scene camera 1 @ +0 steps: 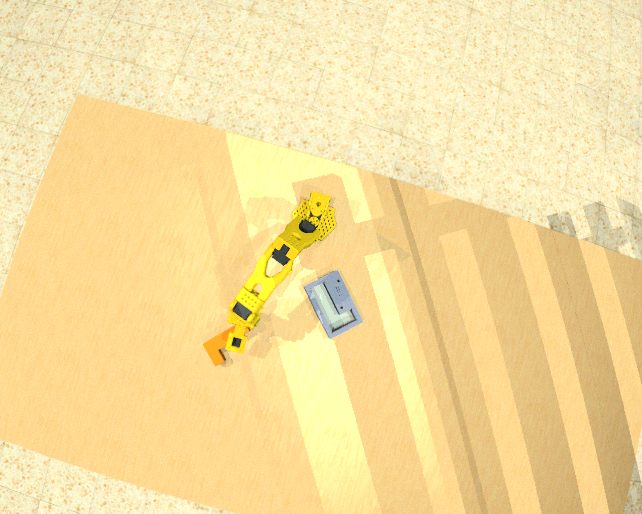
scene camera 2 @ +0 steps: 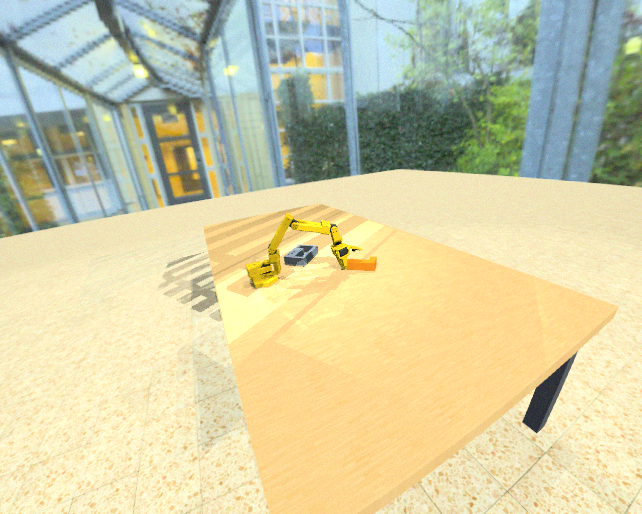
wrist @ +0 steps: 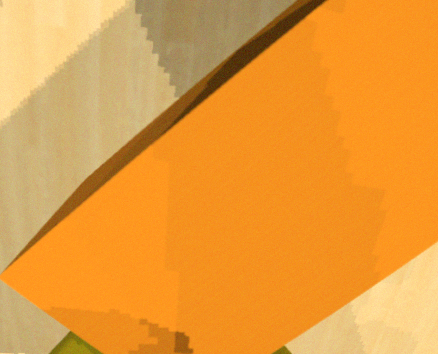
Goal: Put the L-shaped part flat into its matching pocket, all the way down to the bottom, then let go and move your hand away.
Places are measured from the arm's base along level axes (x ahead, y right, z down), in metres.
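Pixels of known places: end effector, tool point: [scene camera 2: 343,267] [wrist: 153,292]; arm's base, origin of the base link: [scene camera 1: 311,227] [scene camera 2: 269,279].
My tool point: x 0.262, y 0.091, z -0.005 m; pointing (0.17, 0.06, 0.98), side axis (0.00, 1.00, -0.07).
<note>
Ahead of a thing's pixels: the offset from my tool point to its middle. "spot": to the spot under its first point. Level surfaces: height alone.
The orange L-shaped part {dz -0.010, dx +0.062, dy +0.023 m} [scene camera 1: 214,350] [scene camera 2: 362,263] [wrist: 260,200] lies flat on the table, partly hidden under the gripper in scene camera 1 and filling much of the wrist view. My gripper [scene camera 2: 343,267] points down at the robot-side end of the part, its tips low by the table. The jaws look drawn in and shut. Bits of both show at the bottom edge of the wrist view on either side of a corner of the part, which hides their tips. No clear grip on the part shows. The grey-blue block {dz -0.013, dx -0.090, dy -0.190 m} [scene camera 1: 341,289] [scene camera 2: 292,260] has an L-shaped pocket {spot: dz +0.000, dx -0.083, dy -0.172 m} [scene camera 1: 324,305] in its top.
The yellow arm reaches from its base across the wooden table {dz +0.005 m} [scene camera 1: 133,240] [scene camera 2: 417,348]. The block stands to the right of the arm in scene camera 1 and behind it in scene camera 2. Bright sun stripes and arm shadows cross the table.
</note>
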